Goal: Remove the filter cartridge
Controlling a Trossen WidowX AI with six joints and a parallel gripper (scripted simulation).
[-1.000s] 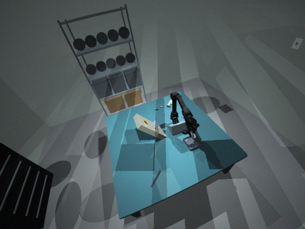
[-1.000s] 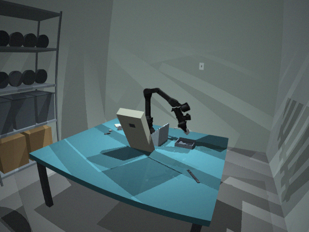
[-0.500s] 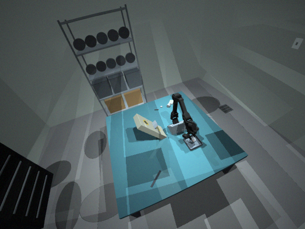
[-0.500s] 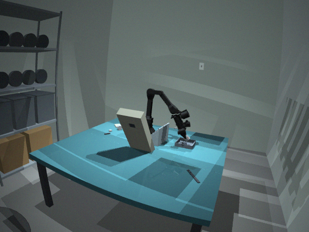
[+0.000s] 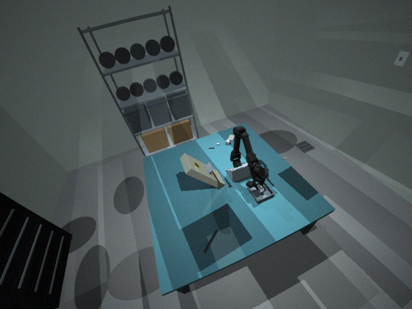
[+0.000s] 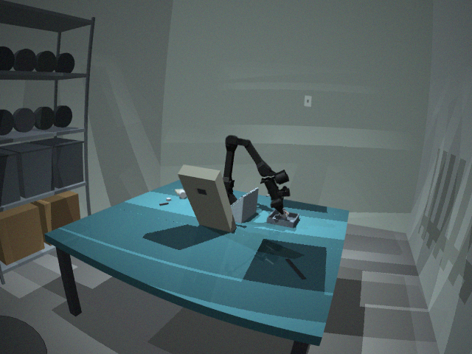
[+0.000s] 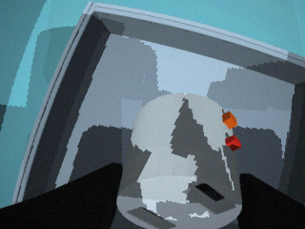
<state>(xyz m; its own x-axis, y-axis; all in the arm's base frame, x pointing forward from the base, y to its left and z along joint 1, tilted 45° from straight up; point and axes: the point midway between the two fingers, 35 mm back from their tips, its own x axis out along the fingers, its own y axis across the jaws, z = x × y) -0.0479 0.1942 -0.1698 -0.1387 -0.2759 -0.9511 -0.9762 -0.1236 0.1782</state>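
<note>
Right now the round filter cartridge is 10 mm below my gripper tip. Round my gripper tip: service panel (370 mm ahead, 270 mm to the right, 130 mm above); then tray (40 mm below, 10 mm to the left).
</note>
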